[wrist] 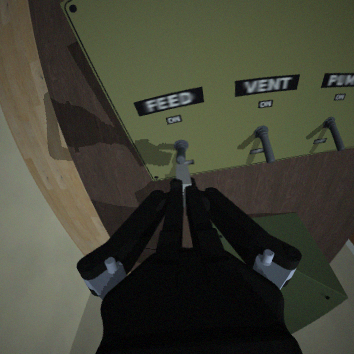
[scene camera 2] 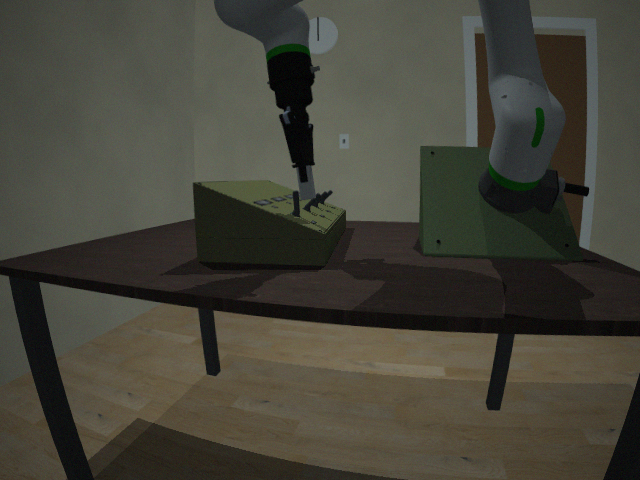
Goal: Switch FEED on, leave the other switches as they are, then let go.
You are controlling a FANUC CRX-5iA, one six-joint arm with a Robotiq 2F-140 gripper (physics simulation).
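The wrist view shows me my gripper, and scene camera 2 shows me my gripper as well. On my gripper, [wrist: 149, 238] and [scene camera 2: 299, 140] are the same spot.
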